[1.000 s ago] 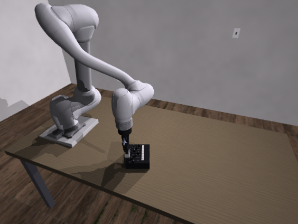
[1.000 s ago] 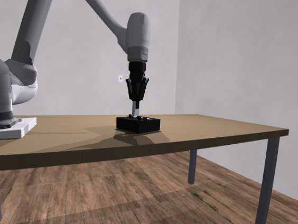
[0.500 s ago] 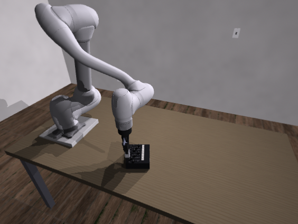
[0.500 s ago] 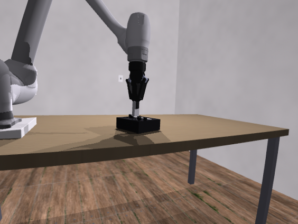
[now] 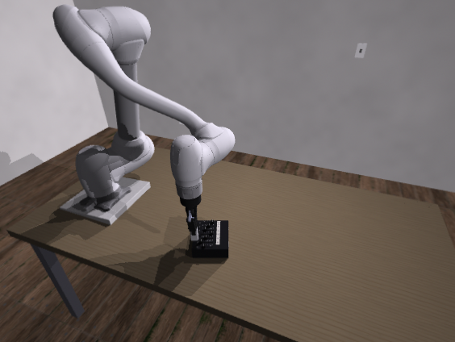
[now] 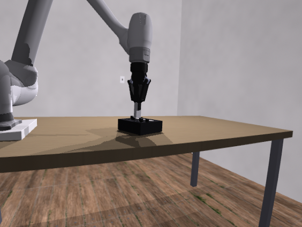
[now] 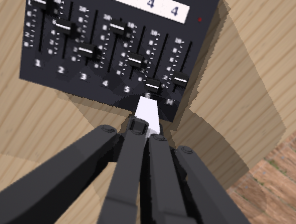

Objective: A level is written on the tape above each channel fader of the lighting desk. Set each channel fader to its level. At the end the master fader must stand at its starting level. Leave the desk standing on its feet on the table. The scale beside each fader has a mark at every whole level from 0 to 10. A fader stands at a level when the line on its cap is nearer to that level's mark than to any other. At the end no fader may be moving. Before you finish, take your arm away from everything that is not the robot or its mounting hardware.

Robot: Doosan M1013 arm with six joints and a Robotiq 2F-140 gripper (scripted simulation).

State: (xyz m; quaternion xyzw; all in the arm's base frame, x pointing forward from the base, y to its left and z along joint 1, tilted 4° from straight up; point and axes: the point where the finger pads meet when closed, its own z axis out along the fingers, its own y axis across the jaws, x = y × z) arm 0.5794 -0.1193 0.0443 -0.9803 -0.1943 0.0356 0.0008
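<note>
Right now my hand is 2 cm short of the channel 6 fader cap, 1 cm to the right of it and 4 cm above it. Also, from my hand: channel 5 fader cap (3 cm ahead, 4 cm to the left, 4 cm below); master fader cap (4 cm ahead, 1 cm to the right, 4 cm below); channel 3 fader cap (1 cm ahead, 8 cm to the left, 4 cm below).
</note>
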